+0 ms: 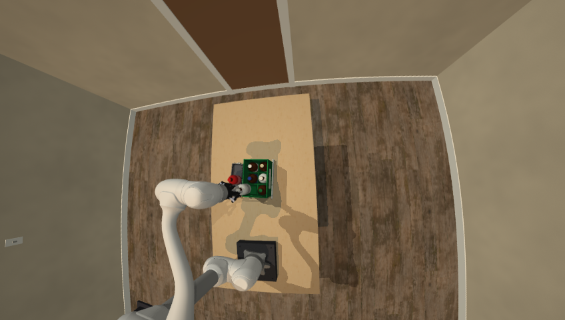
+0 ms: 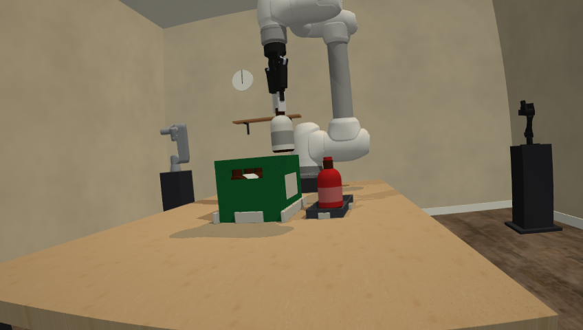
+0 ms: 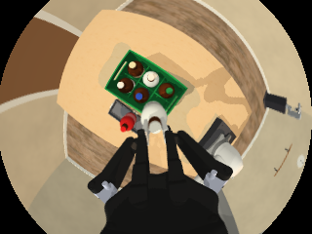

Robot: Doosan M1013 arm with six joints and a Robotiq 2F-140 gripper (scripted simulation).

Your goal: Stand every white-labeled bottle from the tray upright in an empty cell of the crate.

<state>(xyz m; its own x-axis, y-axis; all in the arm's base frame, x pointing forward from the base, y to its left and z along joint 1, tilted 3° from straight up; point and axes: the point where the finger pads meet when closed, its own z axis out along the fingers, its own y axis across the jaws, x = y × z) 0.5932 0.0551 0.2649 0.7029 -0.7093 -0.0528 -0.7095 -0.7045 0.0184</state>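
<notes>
Right now the white-labeled bottle is 9 cm below my hand. From my hand the other things lie so: dark tray: 5 cm ahead, 16 cm to the left, 34 cm below; then green crate: 8 cm ahead, 5 cm to the right, 27 cm below; then red-labeled bottle: 5 cm ahead, 15 cm to the left, 27 cm below.
</notes>
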